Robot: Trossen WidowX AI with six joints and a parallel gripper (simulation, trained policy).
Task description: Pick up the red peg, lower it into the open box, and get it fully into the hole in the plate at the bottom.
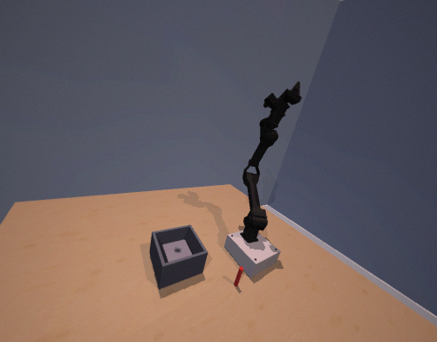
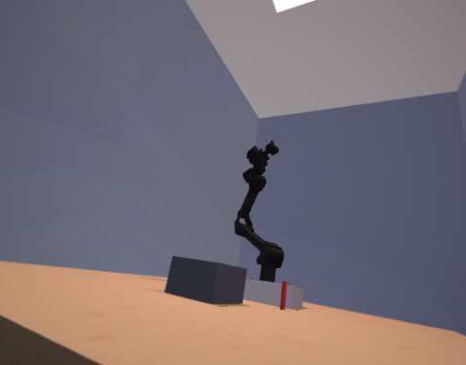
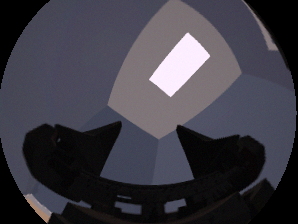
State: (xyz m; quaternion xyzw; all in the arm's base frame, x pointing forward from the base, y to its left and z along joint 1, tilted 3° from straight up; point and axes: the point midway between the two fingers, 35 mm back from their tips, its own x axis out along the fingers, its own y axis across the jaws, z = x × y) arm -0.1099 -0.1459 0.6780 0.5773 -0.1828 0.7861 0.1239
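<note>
Now: the red peg 30 cm ahead of my gripper tip, 30 cm to the left of it and 73 cm below it. Round my gripper tip: dark box 48 cm ahead, 14 cm to the left, 74 cm below; then light grey plate 48 cm ahead, 14 cm to the left, 72 cm below.
</note>
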